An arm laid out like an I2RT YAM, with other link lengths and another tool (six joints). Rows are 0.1 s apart.
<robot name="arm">
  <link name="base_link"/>
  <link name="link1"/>
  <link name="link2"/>
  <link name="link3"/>
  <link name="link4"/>
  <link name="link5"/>
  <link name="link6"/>
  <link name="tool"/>
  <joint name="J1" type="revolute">
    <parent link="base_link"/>
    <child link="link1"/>
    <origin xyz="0 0 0.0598" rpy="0 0 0"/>
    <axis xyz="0 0 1"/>
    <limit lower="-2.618" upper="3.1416"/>
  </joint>
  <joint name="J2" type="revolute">
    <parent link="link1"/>
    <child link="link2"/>
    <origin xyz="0.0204 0.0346 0.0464" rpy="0 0 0"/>
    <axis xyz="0 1 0"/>
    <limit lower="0" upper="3.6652"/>
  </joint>
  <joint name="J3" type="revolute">
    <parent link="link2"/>
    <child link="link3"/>
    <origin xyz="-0.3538 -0.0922 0" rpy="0 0 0"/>
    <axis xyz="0 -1 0"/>
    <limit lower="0" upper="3.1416"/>
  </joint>
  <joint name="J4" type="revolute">
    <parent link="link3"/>
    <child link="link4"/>
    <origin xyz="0.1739 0.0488 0.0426" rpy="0 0 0"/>
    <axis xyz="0 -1 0"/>
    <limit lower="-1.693" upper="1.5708"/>
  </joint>
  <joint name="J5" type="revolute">
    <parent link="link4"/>
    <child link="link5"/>
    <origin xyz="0.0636 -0.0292 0.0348" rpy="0 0 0"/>
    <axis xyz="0 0 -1"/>
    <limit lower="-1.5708" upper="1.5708"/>
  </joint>
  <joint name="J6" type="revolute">
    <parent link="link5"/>
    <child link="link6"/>
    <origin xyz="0.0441 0 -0.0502" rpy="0 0 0"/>
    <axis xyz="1 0 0"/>
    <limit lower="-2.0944" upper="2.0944"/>
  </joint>
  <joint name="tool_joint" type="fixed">
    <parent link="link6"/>
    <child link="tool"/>
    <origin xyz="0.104 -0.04 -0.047" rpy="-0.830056 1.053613 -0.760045"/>
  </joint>
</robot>
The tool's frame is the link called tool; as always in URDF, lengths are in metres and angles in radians.
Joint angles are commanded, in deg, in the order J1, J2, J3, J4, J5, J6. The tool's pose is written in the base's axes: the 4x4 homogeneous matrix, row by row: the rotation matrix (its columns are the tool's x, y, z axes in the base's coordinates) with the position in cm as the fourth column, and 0 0 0 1 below. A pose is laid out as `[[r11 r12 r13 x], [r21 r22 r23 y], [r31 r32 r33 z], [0 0 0 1]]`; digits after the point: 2 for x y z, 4 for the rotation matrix.
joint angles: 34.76 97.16 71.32 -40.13 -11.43 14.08
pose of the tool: [[-0.5434 -0.7156 0.4388 23.56], [-0.4326 0.6867 0.5842 12.04], [-0.7194 0.1276 -0.6828 19.54], [0 0 0 1]]
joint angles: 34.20 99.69 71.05 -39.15 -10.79 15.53
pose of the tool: [[-0.5805 -0.6858 0.4391 24.16], [-0.4268 0.7154 0.5532 12.09], [-0.6935 0.1338 -0.7079 18.39], [0 0 0 1]]
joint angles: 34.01 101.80 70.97 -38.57 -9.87 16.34
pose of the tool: [[-0.6035 -0.6671 0.4367 24.64], [-0.4310 0.7337 0.5253 12.11], [-0.6709 0.1288 -0.7303 17.46], [0 0 0 1]]
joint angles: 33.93 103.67 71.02 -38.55 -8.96 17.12
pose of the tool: [[-0.6264 -0.6500 0.4303 24.92], [-0.4371 0.7499 0.4965 12.06], [-0.6454 0.1230 -0.7539 16.65], [0 0 0 1]]
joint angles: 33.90 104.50 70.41 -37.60 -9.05 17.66
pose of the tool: [[-0.6372 -0.6420 0.4265 24.99], [-0.4327 0.7559 0.4913 12.18], [-0.6378 0.1285 -0.7594 16.10], [0 0 0 1]]
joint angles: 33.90 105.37 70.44 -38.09 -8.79 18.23
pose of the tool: [[-0.6543 -0.6312 0.4165 24.89], [-0.4352 0.7647 0.4753 12.10], [-0.6185 0.1298 -0.7750 15.73], [0 0 0 1]]
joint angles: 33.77 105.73 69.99 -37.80 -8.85 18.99
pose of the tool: [[-0.6679 -0.6185 0.4141 24.77], [-0.4269 0.7740 0.4676 12.06], [-0.6097 0.1355 -0.7810 15.44], [0 0 0 1]]
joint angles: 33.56 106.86 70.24 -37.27 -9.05 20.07
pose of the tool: [[-0.6839 -0.6007 0.4140 25.05], [-0.4117 0.7863 0.4607 12.31], [-0.6023 0.1446 -0.7851 15.01], [0 0 0 1]]
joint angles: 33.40 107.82 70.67 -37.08 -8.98 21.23
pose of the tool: [[-0.6989 -0.5815 0.4163 25.30], [-0.3971 0.7997 0.4503 12.50], [-0.5948 0.1494 -0.7899 14.69], [0 0 0 1]]
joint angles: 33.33 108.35 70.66 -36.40 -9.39 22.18
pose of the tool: [[-0.7086 -0.5685 0.4180 25.42], [-0.3810 0.8069 0.4514 12.78], [-0.5939 0.1606 -0.7883 14.44], [0 0 0 1]]
